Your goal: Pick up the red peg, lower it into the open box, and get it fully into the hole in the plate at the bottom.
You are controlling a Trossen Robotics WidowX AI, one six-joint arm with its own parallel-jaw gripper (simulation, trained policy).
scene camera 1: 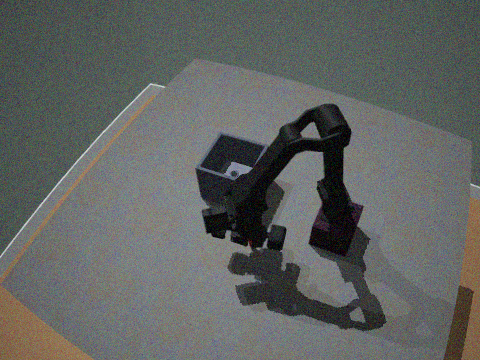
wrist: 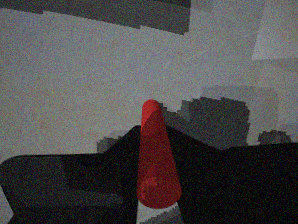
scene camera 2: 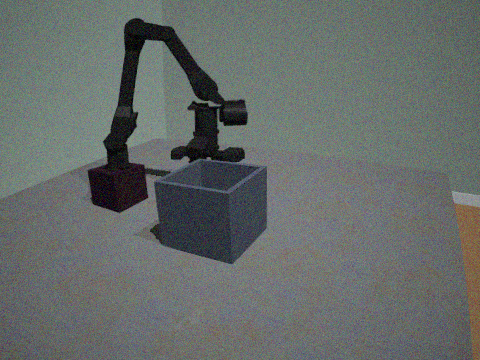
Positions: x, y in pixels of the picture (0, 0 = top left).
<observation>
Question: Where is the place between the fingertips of my gripper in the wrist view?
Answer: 150, 131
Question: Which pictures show the blue-grey box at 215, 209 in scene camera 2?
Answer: Scene camera 1 and scene camera 2 only.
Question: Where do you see a blue-grey box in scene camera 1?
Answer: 212, 185
</observation>
